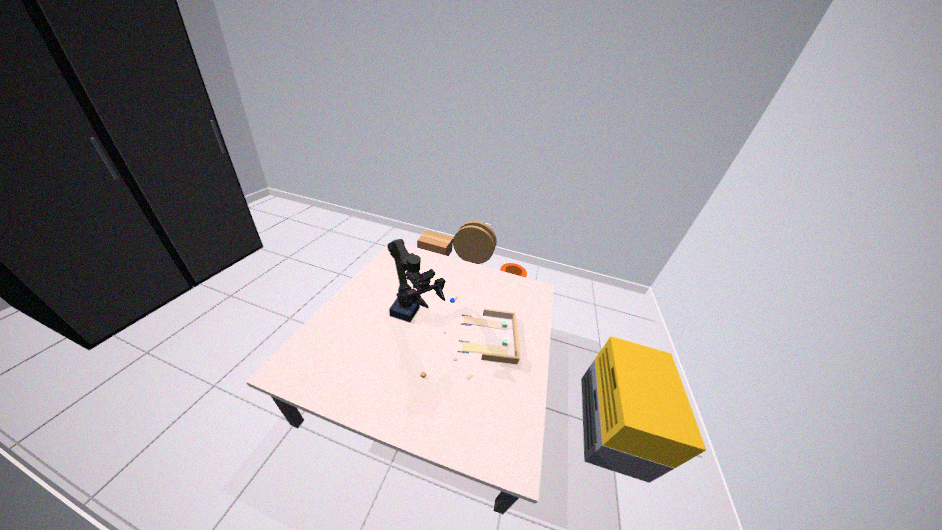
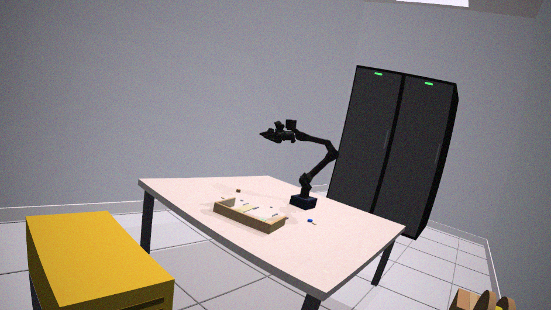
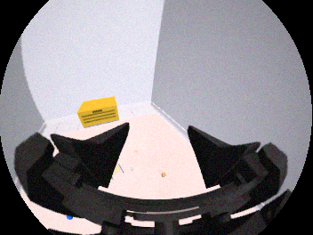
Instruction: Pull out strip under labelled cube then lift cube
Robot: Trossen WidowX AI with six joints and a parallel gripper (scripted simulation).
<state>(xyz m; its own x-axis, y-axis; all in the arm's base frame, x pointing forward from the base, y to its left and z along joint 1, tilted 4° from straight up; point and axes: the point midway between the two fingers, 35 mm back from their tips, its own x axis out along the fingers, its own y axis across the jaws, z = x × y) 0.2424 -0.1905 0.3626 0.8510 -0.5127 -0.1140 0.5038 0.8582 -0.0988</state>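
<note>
The blue piece is 6 cm behind my gripper tip, 44 cm to the left of it and 39 cm below it.
</note>
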